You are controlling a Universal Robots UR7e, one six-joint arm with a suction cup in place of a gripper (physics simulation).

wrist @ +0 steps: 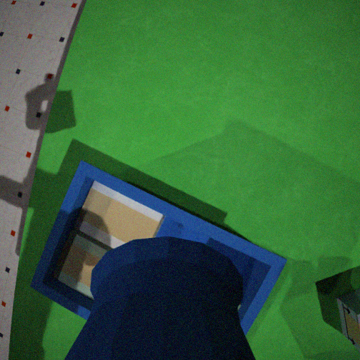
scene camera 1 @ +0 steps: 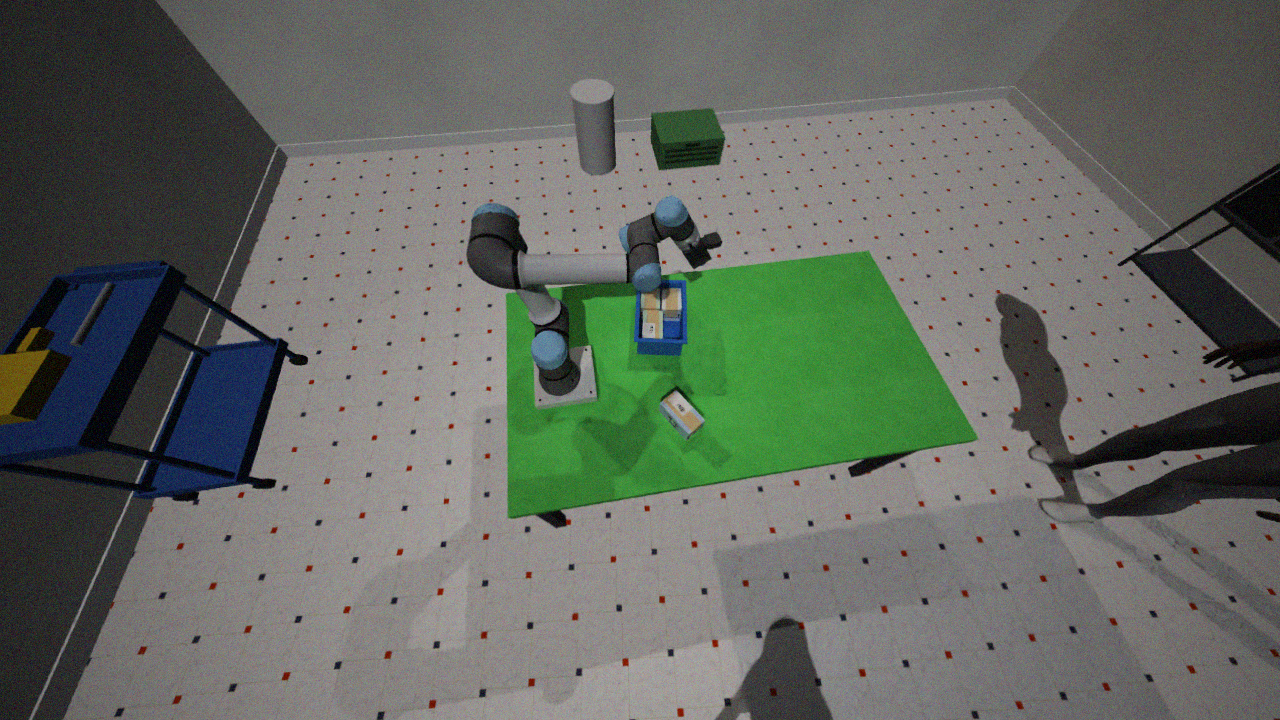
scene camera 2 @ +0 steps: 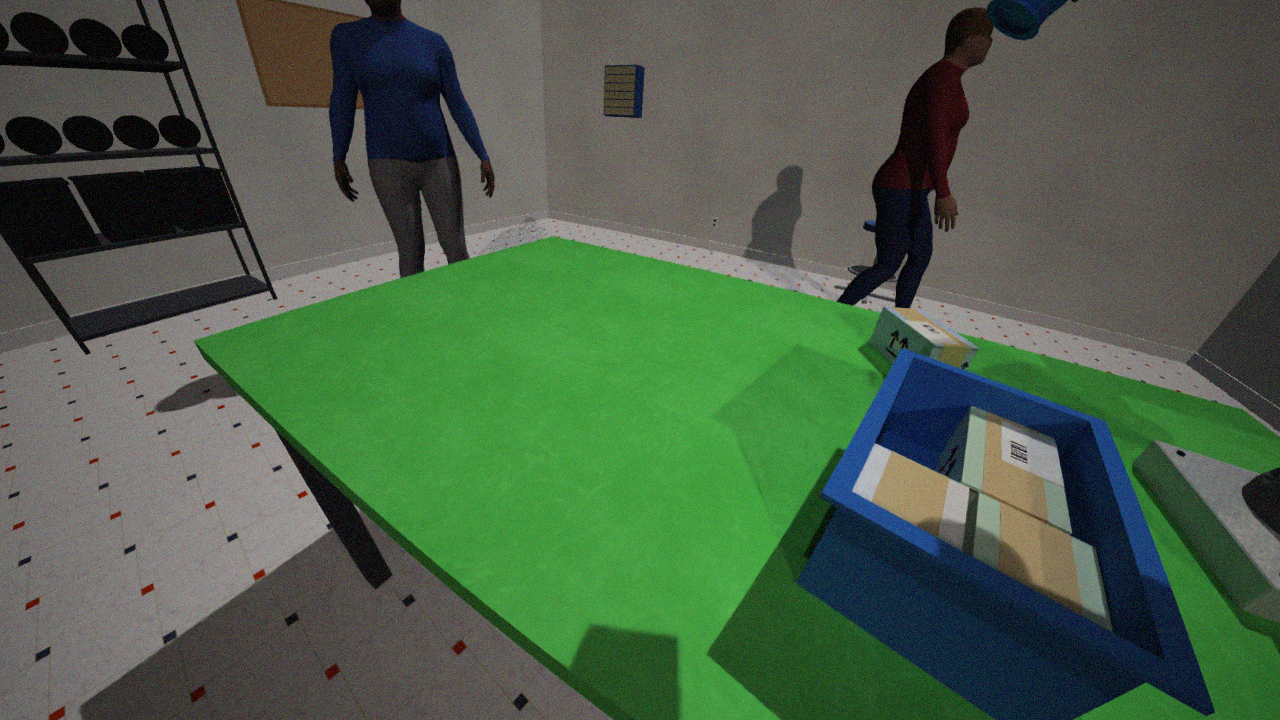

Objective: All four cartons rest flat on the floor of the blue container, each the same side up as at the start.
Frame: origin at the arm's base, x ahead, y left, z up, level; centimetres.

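Where they show: hand at its tool point: (scene camera 2: pixel 1012 19); arm's base at its link origin: (scene camera 1: pixel 560 377).
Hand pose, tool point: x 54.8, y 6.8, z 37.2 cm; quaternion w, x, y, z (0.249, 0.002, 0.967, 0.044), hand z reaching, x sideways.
Note:
Things, the pixels of their centre, and the offset from my tool point. Level surfaces: height alone.
- blue container at the middle of its body: (scene camera 2: pixel 958 498) (scene camera 1: pixel 660 318) dx -10.1, dy +4.9, dz -35.1 cm
- fourth carton at the middle of its body: (scene camera 2: pixel 918 344) (scene camera 1: pixel 681 415) dx -17.3, dy -35.7, dz -37.2 cm
- green table at its surface level: dz -41.1 cm
The blue container (scene camera 1: pixel 660 348) (scene camera 2: pixel 895 591) (wrist: pixel 200 226) stands on the green table. Three cartons lie inside: a white-banded one (scene camera 1: pixel 671 300) (scene camera 2: pixel 913 492) (wrist: pixel 122 215), a green-banded one (scene camera 1: pixel 650 300) (scene camera 2: pixel 1042 555) (wrist: pixel 80 270) beside it, and a labelled one (scene camera 1: pixel 651 325) (scene camera 2: pixel 1011 461), mostly hidden in the wrist view. A fourth carton (scene camera 1: pixel 682 413) (scene camera 2: pixel 926 335) (wrist: pixel 351 315) rests on the table outside the container, label up, with upward arrows on its side. My suction gripper (scene camera 1: pixel 698 257) (wrist: pixel 167 260) is off and holds nothing. It is raised high, and in the wrist view it covers part of the container.
The green table (scene camera 1: pixel 805 358) (scene camera 2: pixel 537 402) (wrist: pixel 250 65) carries the arm's pale base plate (scene camera 1: pixel 586 385) (scene camera 2: pixel 1208 519) close to the container. A blue cart (scene camera 1: pixel 214 407), a grey column (scene camera 1: pixel 595 129) and a green box (scene camera 1: pixel 687 138) stand off the table. Two people (scene camera 2: pixel 402 98) (scene camera 2: pixel 930 134) stand beyond it.

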